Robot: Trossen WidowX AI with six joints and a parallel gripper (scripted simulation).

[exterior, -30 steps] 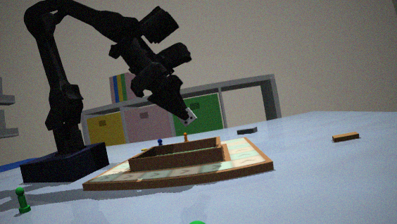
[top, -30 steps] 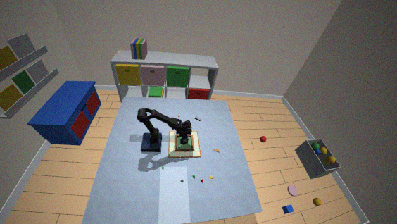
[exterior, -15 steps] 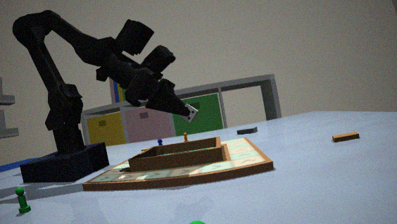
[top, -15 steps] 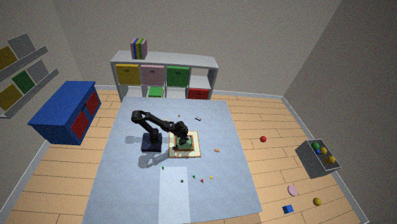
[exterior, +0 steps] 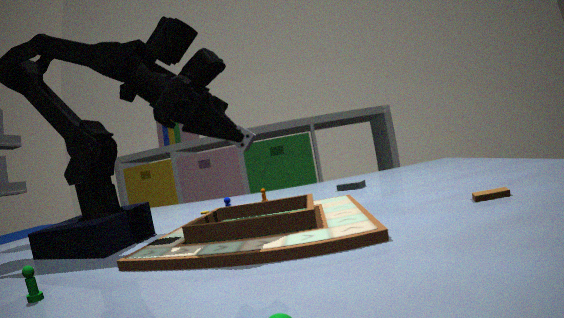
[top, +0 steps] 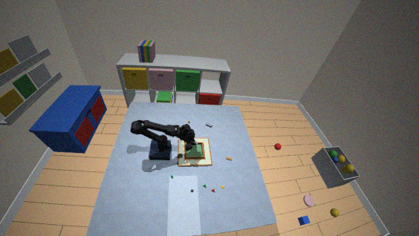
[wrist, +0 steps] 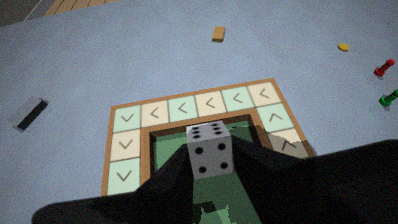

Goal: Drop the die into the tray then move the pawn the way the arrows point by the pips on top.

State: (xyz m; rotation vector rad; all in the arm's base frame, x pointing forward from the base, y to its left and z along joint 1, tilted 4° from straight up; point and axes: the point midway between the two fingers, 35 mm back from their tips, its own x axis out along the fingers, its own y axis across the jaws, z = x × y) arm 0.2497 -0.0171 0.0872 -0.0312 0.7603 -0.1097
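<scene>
Now: the white die right at my gripper tip. Also, from my gripper tip: green tray floor (12 cm below); then blue pawn (12 cm to the left, 10 cm below, 6 cm behind); then wooden block (29 cm ahead, 12 cm below, 11 cm to the right).
</scene>
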